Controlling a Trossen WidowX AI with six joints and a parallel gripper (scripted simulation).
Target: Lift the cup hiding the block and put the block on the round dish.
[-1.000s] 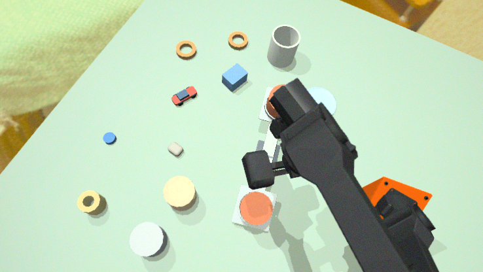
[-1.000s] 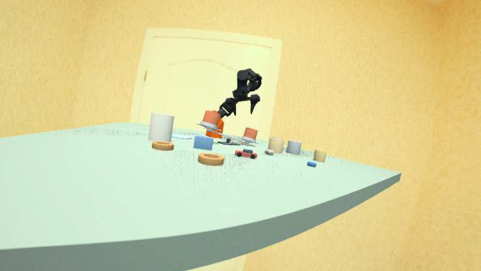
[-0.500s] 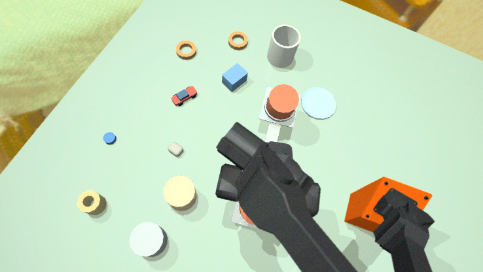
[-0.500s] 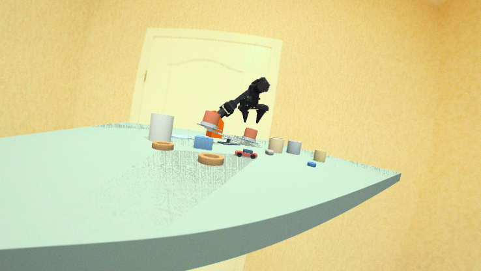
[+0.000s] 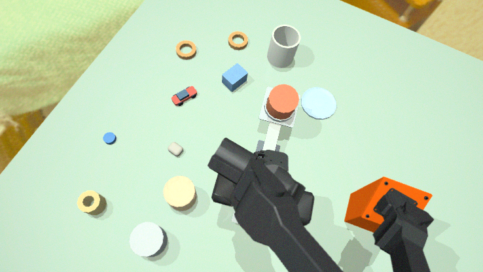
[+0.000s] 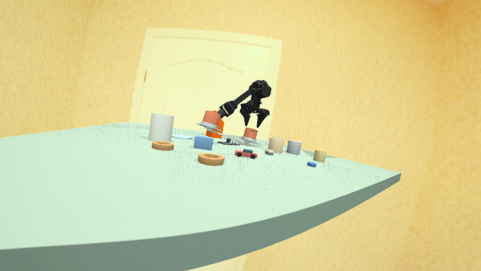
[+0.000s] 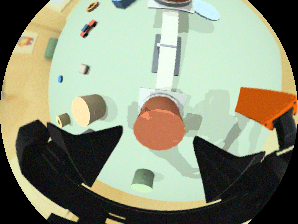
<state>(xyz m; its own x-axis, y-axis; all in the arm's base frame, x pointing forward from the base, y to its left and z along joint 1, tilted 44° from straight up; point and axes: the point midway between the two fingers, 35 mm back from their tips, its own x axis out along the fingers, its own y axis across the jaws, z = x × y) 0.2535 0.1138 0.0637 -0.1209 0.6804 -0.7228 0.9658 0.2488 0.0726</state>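
Now: gripper tip 60 mm above the grey block. Round my gripper tip: balance beam 30 mm ahead, 130 mm to the right, 70 mm below; balance 40 mm ahead, 130 mm to the right, 80 mm below; grey pebble 250 mm ahead, 50 mm to the right, 90 mm below.
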